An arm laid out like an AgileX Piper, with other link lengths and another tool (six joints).
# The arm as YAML. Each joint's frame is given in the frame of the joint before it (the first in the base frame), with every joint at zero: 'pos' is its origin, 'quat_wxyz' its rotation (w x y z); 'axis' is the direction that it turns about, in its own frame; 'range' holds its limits. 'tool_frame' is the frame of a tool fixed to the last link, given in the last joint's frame.
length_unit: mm
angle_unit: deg
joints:
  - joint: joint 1
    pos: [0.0, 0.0, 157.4]
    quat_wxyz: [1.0, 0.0, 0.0, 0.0]
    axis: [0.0, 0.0, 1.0]
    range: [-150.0, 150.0]
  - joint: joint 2
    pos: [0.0, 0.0, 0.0]
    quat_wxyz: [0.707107, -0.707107, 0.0, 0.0]
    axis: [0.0, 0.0, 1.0]
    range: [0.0, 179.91]
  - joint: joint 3
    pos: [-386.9, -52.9, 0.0]
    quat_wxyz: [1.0, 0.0, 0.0, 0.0]
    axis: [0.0, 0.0, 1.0]
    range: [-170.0, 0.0]
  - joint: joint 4
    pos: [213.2, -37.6, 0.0]
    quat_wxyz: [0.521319, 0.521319, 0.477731, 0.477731]
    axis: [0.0, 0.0, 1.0]
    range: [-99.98, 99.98]
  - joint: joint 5
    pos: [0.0, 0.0, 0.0]
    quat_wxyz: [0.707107, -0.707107, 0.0, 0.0]
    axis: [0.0, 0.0, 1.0]
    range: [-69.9, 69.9]
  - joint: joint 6
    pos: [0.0, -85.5, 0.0]
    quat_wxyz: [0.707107, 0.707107, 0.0, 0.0]
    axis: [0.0, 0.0, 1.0]
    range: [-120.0, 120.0]
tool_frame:
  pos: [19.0, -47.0, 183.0]
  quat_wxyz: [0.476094, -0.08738, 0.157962, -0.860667]
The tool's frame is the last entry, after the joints.
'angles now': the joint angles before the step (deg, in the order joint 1, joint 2, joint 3, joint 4, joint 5, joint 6). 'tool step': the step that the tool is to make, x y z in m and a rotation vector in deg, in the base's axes. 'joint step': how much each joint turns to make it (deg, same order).
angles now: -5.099, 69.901, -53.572, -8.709, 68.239, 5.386
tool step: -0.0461, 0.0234, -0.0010, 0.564, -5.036, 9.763
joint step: 8.137, -13.120, 6.416, 1.162, 1.427, -2.065
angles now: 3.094, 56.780, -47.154, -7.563, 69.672, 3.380
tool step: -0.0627, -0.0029, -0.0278, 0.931, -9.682, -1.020
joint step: -0.009, -18.163, 10.137, -0.053, -1.546, 1.308
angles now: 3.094, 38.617, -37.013, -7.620, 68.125, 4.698
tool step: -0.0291, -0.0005, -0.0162, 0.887, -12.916, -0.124
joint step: -0.239, -16.562, 4.116, 0.235, -0.504, -0.011
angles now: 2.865, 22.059, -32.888, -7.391, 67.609, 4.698
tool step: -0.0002, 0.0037, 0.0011, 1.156, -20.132, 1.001
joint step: -0.013, -17.311, 3.207, 0.587, -6.123, -0.129
